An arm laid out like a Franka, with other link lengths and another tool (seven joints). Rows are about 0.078 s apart.
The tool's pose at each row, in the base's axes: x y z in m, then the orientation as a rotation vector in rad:
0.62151 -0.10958 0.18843 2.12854 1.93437 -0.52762
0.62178 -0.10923 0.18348 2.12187 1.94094 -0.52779
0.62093 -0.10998 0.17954 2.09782 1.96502 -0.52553
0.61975 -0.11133 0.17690 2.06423 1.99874 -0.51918
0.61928 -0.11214 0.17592 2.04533 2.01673 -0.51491
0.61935 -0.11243 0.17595 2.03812 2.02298 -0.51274
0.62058 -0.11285 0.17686 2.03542 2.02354 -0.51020
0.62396 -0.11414 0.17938 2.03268 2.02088 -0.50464
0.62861 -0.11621 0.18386 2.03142 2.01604 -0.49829
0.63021 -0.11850 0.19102 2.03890 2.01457 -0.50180
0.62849 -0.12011 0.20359 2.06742 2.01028 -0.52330
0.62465 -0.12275 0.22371 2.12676 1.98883 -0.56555
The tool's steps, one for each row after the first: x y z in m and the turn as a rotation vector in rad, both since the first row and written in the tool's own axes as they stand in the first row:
0.00233 0.00062 0.00435 -0.00153 -0.00070 -0.00615
0.00317 0.00017 0.00833 -0.00839 -0.00177 -0.02832
0.00292 -0.00064 0.01141 -0.01931 -0.00159 -0.05916
0.00254 -0.00094 0.01268 -0.02596 -0.00150 -0.07594
0.00227 -0.00084 0.01276 -0.02898 -0.00152 -0.08193
0.00160 0.00036 0.01195 -0.03172 -0.00175 -0.08295
-0.00035 0.00365 0.00976 -0.03731 -0.00243 -0.08178
-0.00371 0.00813 0.00594 -0.04331 -0.00306 -0.07872
-0.00857 0.00941 0.00013 -0.03770 -0.00104 -0.07558
-0.01522 0.00689 -0.01051 -0.01124 0.00429 -0.06534
-0.02599 0.00180 -0.02737 0.03843 0.01109 -0.03705

